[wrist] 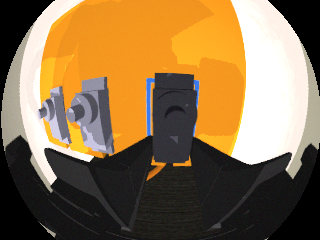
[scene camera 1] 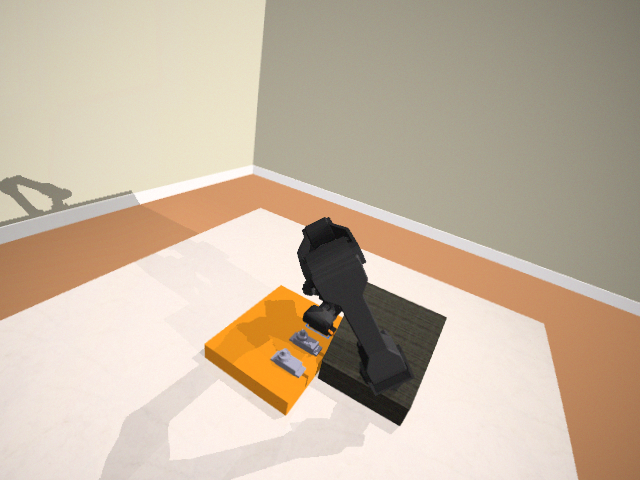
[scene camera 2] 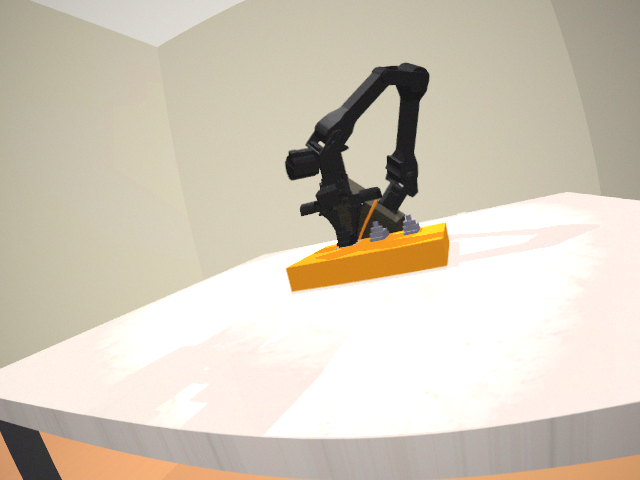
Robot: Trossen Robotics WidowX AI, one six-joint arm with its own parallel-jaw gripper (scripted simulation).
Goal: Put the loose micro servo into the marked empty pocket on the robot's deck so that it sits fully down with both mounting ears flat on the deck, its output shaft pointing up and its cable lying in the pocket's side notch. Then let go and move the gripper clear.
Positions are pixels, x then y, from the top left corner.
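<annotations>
You can see my gripper in scene camera 2, in the wrist view, and in scene camera 1 [326, 326] too. On my gripper, [scene camera 2: 355, 210] and [wrist: 82, 159] are the same spot. And there's an orange deck, where on the orange deck [wrist: 129, 49] and [scene camera 2: 357, 246] are the same spot.
</annotations>
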